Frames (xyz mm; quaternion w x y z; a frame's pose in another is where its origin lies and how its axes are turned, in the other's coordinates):
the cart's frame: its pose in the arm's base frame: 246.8 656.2 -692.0 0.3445 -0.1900 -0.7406 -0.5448
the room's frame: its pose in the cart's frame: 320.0 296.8 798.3 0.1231 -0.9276 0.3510 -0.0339
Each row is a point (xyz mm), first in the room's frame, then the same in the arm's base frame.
Working: the room's frame: its pose in the arm's base frame: -21.3 1474.0 -396.8 0.1076 -0.1266 0.5287 -0.8324

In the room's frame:
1: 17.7 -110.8 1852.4
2: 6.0 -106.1 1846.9
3: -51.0 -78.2 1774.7
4: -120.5 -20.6 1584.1
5: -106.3 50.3 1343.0
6: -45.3 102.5 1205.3
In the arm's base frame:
1: 558.3 -65.1 463.0
2: 567.7 -58.7 455.4
3: 599.4 9.1 395.0
4: 605.8 169.3 258.0
5: 517.4 340.9 96.5
6: 417.4 417.4 -1.3

